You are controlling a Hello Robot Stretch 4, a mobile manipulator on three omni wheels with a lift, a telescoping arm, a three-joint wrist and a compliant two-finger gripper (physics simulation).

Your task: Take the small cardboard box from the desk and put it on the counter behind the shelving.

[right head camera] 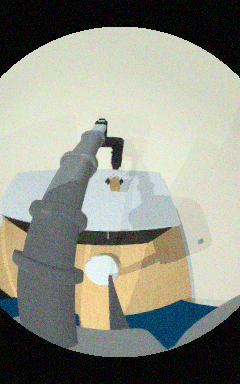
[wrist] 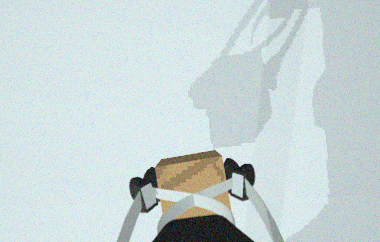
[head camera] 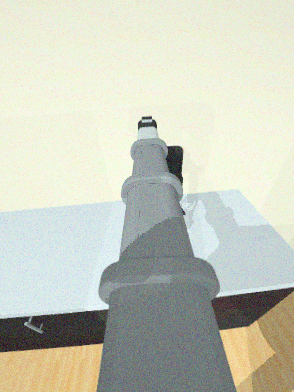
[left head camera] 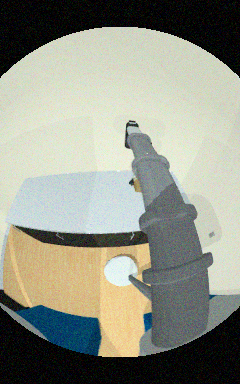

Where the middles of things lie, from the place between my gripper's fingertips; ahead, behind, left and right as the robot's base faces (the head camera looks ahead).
I see my gripper 20 mm below the small cardboard box point(wrist: 191, 173) and 20 mm past it.
